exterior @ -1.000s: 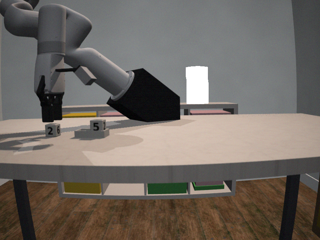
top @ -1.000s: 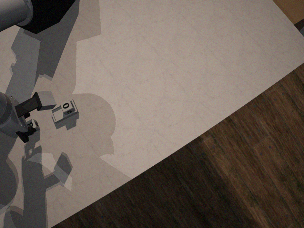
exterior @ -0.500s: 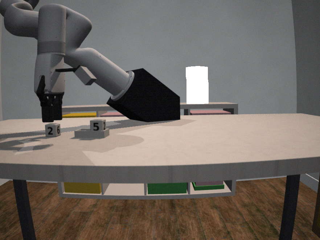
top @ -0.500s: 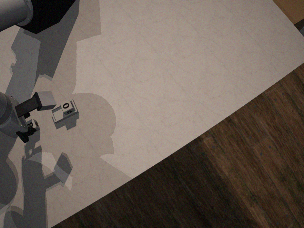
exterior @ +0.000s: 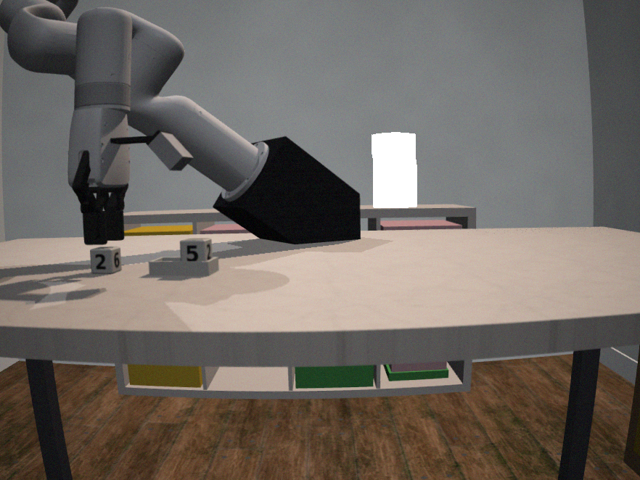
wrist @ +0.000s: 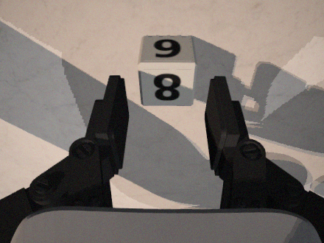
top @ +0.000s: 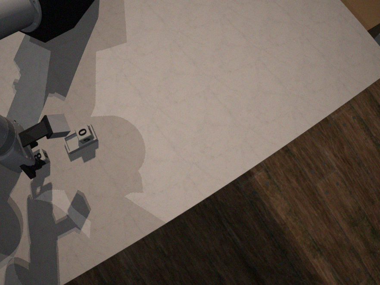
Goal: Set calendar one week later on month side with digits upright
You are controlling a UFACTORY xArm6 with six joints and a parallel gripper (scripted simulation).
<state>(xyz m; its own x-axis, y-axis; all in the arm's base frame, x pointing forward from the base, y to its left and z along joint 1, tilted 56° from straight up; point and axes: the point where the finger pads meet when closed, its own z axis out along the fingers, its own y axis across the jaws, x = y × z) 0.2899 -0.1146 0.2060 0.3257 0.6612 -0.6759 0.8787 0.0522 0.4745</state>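
My hand is 4 cm above the white cube. Also, from my hand: grey tray: 10 cm to the left, 5 cm below, 4 cm ahead.
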